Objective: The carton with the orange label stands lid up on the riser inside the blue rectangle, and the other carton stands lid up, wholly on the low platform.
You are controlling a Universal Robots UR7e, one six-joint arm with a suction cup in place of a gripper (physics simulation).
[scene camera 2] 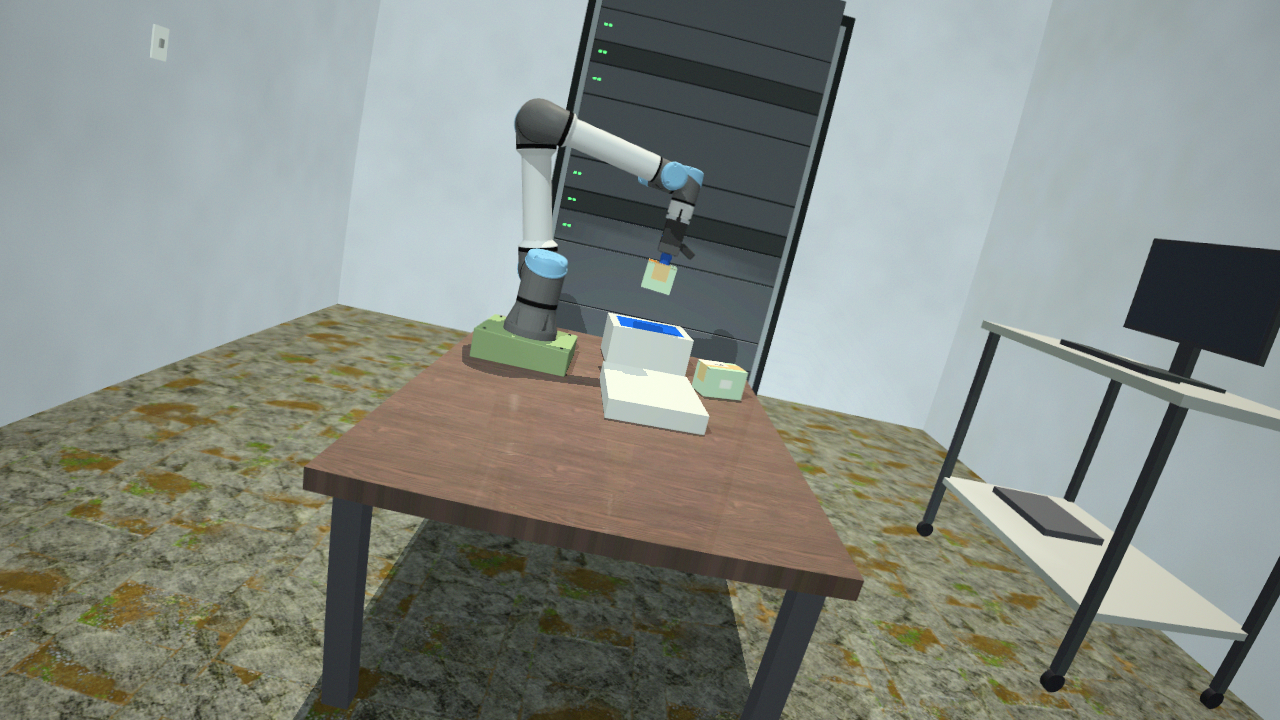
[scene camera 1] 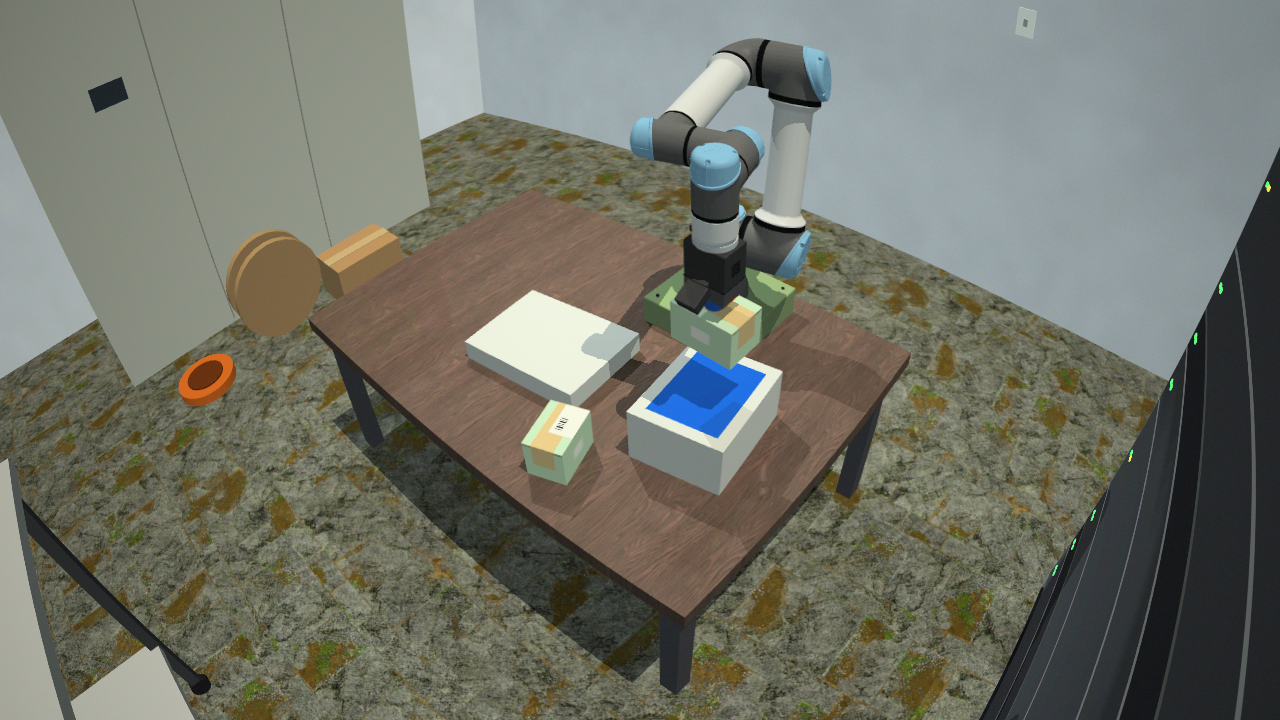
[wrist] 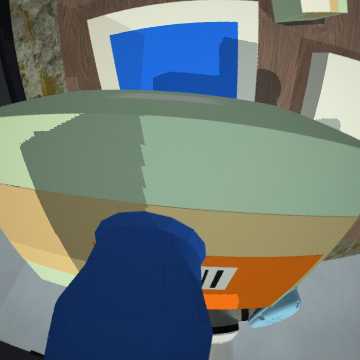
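Note:
My suction gripper (scene camera 1: 714, 306) (scene camera 2: 665, 258) (wrist: 150, 230) is shut on the lid of the carton with the orange label (scene camera 1: 700, 334) (scene camera 2: 658, 279) (wrist: 260, 180), which hangs lid up in the air. The carton is above and apart from the riser (scene camera 1: 675, 452) (scene camera 2: 644, 347) (wrist: 248, 30); its shadow falls on the blue rectangle (scene camera 1: 684, 413) (scene camera 2: 648, 325) (wrist: 190, 50). The orange label shows in the wrist view. The other carton (scene camera 1: 546, 461) (scene camera 2: 717, 381) (wrist: 289, 11) stands on the table, with tape and a white label on top, beside the low platform (scene camera 1: 537, 335) (scene camera 2: 653, 400) (wrist: 345, 85).
The green robot base (scene camera 1: 660, 315) (scene camera 2: 519, 349) stands on the table (scene camera 1: 429, 313) (scene camera 2: 537, 465) near the riser. A tall server rack (scene camera 2: 698, 116) stands behind the table. A trolley (scene camera 2: 1141, 465) stands at the right in scene camera 2. An orange ring (scene camera 1: 186, 391) lies on the floor.

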